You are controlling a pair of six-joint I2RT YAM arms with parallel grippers.
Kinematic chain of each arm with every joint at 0, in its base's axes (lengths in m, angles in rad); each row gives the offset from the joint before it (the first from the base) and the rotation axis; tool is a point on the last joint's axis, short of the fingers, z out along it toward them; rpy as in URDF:
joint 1: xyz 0 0 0.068 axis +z
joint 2: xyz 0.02 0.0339 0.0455 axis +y
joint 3: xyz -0.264 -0.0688 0 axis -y
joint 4: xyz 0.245 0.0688 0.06 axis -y
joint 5: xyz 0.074 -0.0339 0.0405 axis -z
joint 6: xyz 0.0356 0 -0.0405 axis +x
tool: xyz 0 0 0 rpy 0 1.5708 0
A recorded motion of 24 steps. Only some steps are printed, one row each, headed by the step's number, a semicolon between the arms.
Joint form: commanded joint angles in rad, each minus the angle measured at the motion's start. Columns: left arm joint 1, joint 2, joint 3, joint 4, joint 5, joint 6; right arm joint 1, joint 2, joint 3, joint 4, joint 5, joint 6.
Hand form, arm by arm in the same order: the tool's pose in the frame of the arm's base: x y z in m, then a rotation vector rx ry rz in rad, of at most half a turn. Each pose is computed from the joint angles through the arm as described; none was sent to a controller.
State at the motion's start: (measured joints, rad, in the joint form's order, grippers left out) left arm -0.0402 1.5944 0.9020 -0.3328 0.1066 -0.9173; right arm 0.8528 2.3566 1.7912 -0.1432 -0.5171 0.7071
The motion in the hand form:
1: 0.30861 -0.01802 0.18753 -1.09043 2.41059 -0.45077; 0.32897 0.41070 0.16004 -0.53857 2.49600 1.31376
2: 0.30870 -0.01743 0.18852 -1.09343 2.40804 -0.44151; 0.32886 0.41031 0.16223 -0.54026 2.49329 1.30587
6: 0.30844 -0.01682 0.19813 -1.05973 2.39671 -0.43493; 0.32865 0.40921 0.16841 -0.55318 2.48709 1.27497
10: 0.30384 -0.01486 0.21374 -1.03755 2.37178 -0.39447; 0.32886 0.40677 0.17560 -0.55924 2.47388 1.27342
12: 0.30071 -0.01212 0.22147 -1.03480 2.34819 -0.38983; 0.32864 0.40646 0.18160 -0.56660 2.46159 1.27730
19: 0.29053 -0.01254 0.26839 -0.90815 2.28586 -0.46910; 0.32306 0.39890 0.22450 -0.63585 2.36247 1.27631
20: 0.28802 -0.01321 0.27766 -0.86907 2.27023 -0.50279; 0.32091 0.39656 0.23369 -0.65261 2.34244 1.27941
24: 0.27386 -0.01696 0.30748 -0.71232 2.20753 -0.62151; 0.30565 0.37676 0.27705 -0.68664 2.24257 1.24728
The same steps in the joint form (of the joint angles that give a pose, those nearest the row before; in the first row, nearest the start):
1: -0.0088 -0.0309 0.0253 -0.0400 -0.0258 -0.0047; 0.0093 -0.0132 0.0066 0.0005 0.0019 -0.0224
2: -0.0077 -0.0320 0.0287 -0.0455 -0.0326 -0.0044; 0.0093 -0.0178 0.0081 -0.0061 0.0075 -0.0271
6: -0.0066 -0.0529 0.0442 -0.0617 -0.0397 0.0179; 0.0093 -0.0291 0.0172 -0.0342 0.0254 -0.0492
10: -0.0050 -0.0970 0.0628 -0.1038 -0.0754 0.0376; 0.0060 -0.0460 0.0151 -0.0416 0.0262 -0.0577
12: 0.0027 -0.1239 0.0652 -0.1131 -0.0835 0.0422; 0.0059 -0.0556 0.0202 -0.0477 0.0249 -0.0624
19: 0.0056 -0.2291 0.1346 -0.1746 -0.0371 0.0996; 0.0047 -0.1432 0.0276 -0.0857 0.0281 -0.1211
20: 0.0059 -0.2508 0.1449 -0.1746 -0.0129 0.1140; 0.0047 -0.1645 0.0259 -0.0939 0.0247 -0.1333
24: 0.0023 -0.3396 0.1603 -0.1599 0.0793 0.1668; 0.0039 -0.3018 -0.0349 -0.1091 0.0576 -0.1845

